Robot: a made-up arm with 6 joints. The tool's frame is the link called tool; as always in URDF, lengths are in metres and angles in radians. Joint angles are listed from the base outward.
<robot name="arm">
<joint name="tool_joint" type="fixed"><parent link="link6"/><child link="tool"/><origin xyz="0 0 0" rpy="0 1.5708 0"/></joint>
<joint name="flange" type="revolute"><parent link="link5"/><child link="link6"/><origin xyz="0 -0.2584 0" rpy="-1.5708 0 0"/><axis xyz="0 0 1"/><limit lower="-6.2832" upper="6.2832"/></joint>
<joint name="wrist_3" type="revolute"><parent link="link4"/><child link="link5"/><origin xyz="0 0 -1.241" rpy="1.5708 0 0"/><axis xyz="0 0 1"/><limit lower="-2.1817" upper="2.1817"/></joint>
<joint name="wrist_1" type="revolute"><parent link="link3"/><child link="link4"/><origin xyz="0 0.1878 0" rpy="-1.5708 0 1.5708"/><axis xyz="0 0 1"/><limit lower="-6.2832" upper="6.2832"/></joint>
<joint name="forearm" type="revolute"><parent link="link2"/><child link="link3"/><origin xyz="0 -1.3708 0" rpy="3.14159 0 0"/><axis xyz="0 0 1"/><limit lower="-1.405" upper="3.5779"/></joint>
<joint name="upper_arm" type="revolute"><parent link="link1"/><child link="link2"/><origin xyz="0.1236 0 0" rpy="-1.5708 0 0"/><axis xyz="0 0 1"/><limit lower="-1.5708" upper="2.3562"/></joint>
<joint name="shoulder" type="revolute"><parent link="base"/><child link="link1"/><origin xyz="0 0 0.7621"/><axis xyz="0 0 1"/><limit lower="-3.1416" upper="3.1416"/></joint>
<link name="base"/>
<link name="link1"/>
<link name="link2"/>
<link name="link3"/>
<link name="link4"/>
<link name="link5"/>
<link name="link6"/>
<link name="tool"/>
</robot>
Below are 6 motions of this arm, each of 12 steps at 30 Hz.
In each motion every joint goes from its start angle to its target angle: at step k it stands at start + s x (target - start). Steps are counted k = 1, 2, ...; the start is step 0. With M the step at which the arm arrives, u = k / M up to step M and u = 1 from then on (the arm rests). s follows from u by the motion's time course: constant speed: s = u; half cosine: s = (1 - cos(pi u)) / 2; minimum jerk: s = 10 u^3 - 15 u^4 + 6 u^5.
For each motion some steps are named. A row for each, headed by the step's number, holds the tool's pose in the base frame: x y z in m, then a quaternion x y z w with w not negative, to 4 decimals.
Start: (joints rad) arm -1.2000 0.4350 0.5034 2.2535 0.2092 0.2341
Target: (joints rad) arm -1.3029 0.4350 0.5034 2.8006 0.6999 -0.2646
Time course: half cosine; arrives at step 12
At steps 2, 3, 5, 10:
2: 0.8193 -2.0203 2.2538 -0.8175 0.4767 -0.1194 0.3004
3: 0.8070 -2.0232 2.2450 -0.8172 0.4756 -0.1029 0.3088
5: 0.7676 -2.0307 2.2177 -0.8100 0.4786 -0.0549 0.3344
10: 0.6372 -2.0430 2.1430 -0.7475 0.5237 0.0652 0.4034

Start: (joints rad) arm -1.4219 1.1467 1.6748 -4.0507 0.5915 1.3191
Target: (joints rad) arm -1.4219 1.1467 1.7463 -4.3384 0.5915 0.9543
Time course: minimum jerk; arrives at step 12
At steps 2, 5, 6, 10, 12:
2: 0.4957 -2.5320 2.1494 0.8452 -0.4586 -0.0682 0.2659
5: 0.4994 -2.5070 2.1850 0.8692 -0.4502 -0.0006 0.2045
6: 0.5007 -2.4942 2.2025 0.8789 -0.4432 0.0322 0.1736
10: 0.5032 -2.4539 2.2551 0.8996 -0.4104 0.1279 0.0777
12: 0.5033 -2.4508 2.2591 0.9006 -0.4072 0.1349 0.0703

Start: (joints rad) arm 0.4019 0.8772 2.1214 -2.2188 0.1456 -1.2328
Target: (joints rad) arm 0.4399 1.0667 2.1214 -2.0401 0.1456 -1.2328
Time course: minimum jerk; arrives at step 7
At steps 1, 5, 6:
1: 1.4024 0.5649 3.1029 -0.7984 -0.1998 -0.5015 0.2666
5: 1.6991 0.7520 2.8582 -0.8506 -0.1706 -0.4536 0.2039
6: 1.7385 0.7795 2.8181 -0.8575 -0.1671 -0.4464 0.1939

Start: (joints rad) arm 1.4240 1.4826 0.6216 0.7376 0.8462 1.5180
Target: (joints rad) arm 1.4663 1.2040 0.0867 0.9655 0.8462 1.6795
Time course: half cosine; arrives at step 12
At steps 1, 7, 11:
1: 0.2573 2.6465 0.0284 -0.4974 -0.6701 0.4891 0.2536
7: 0.1454 2.4490 0.0762 -0.4907 -0.6936 0.5105 0.1325
11: 0.0835 2.3015 0.1128 -0.4755 -0.7060 0.5209 0.0639

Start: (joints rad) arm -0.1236 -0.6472 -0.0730 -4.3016 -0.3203 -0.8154
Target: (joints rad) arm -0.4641 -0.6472 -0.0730 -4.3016 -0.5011 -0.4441
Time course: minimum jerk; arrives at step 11
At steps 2, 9, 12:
2: 0.4097 -0.1344 2.8482 -0.4950 -0.1698 -0.3643 0.7703
9: 0.3132 -0.2753 2.8521 -0.5881 0.0124 -0.5541 0.5890
12: 0.3071 -0.2810 2.8522 -0.5908 0.0226 -0.5616 0.5788

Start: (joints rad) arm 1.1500 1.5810 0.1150 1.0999 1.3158 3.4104
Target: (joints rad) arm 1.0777 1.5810 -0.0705 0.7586 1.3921 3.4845
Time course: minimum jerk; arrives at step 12
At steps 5, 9, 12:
5: 0.6195 1.7813 -0.5371 0.4740 0.8594 0.0907 0.1690
9: 0.6708 1.6589 -0.5609 0.5630 0.8060 0.0499 0.1760
12: 0.6798 1.6347 -0.5646 0.5788 0.7945 0.0424 0.1786

